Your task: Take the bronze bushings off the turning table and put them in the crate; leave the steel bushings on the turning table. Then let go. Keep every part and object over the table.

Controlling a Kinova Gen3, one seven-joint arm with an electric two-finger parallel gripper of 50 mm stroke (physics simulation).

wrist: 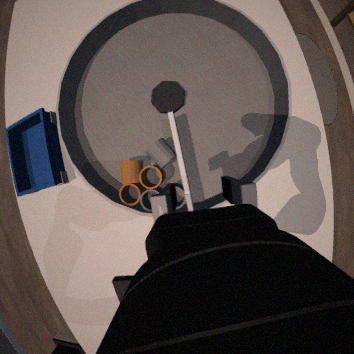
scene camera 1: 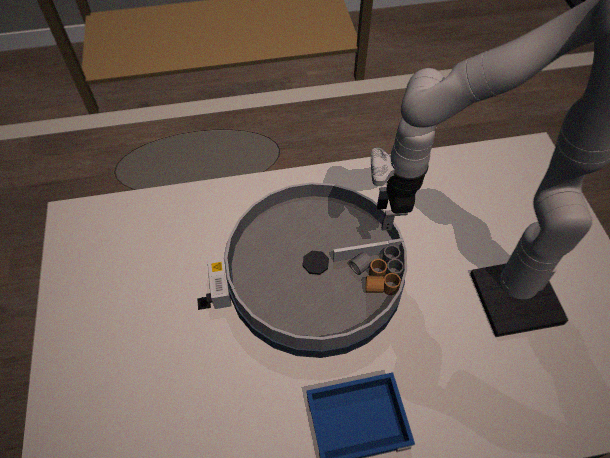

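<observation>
The turning table (scene camera 1: 280, 300) (wrist: 215, 65) is a grey round tray with a raised rim. It holds three bronze bushings: one on its side (scene camera 1: 374, 284) (wrist: 131, 171), one upright (scene camera 1: 378, 274) (wrist: 141, 175), and one upright by the rim (scene camera 1: 391, 291) (wrist: 121, 194). A steel bushing (scene camera 1: 359, 263) (wrist: 162, 152) lies tilted; two more stand upright by the rim, partly hidden by a finger in the wrist view. The blue crate (scene camera 1: 357, 417) (wrist: 37, 150) is empty. My gripper (scene camera 1: 385, 210) (wrist: 198, 189) is open and empty, above the table's rim, across the divider from the bushings.
A pale divider bar (scene camera 1: 365, 248) (wrist: 180, 155) runs from near the dark hub (scene camera 1: 316, 262) (wrist: 168, 96) to the rim, beside the steel bushings. A white box with a yellow label (scene camera 1: 218, 285) stands against the turning table's left side. The arm's black base plate (scene camera 1: 535, 317) is at the right.
</observation>
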